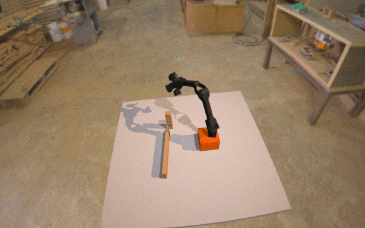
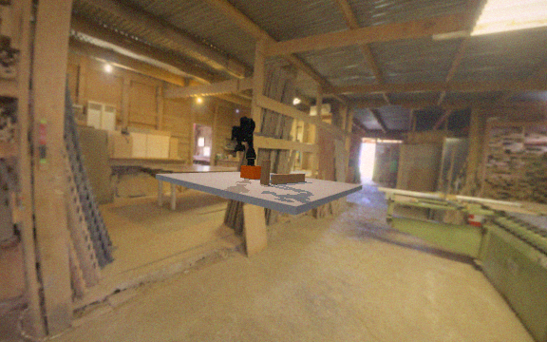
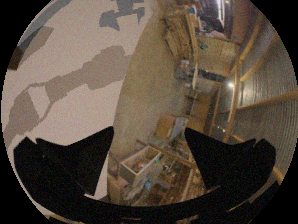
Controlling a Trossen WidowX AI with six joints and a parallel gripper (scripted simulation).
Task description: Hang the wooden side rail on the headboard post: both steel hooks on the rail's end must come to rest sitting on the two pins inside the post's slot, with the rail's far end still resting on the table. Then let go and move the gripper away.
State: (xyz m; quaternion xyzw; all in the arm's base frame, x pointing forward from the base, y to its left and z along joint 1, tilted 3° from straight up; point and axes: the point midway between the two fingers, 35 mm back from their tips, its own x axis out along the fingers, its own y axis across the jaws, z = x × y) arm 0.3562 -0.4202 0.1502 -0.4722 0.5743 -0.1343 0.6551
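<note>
The upright headboard post lies 290 mm to the left of my gripper tip, 180 mm below it and 10 mm ahead of it.
</note>
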